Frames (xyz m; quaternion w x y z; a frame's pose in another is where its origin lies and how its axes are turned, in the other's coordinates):
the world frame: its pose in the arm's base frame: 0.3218 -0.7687 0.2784 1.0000 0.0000 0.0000 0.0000
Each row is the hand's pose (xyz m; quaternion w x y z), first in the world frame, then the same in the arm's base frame.
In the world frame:
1: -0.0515 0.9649 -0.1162 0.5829 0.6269 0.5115 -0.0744
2: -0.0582 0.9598 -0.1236 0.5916 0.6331 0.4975 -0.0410
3: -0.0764 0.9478 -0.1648 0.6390 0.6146 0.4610 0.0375
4: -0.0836 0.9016 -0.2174 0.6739 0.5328 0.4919 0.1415
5: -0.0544 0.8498 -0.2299 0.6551 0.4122 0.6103 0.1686
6: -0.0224 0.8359 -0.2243 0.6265 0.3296 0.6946 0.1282
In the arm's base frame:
1: 0.2703 0.1962 0.1622 0.5829 0.6269 0.5115 -0.0744
2: 0.2636 0.1911 0.1548 0.5916 0.6331 0.4975 -0.0410
3: 0.2454 0.1791 0.1136 0.6390 0.6146 0.4610 0.0375
4: 0.2382 0.1329 0.0610 0.6739 0.5328 0.4919 0.1415
5: 0.2674 0.0811 0.0485 0.6551 0.4122 0.6103 0.1686
6: 0.2994 0.0672 0.0541 0.6265 0.3296 0.6946 0.1282

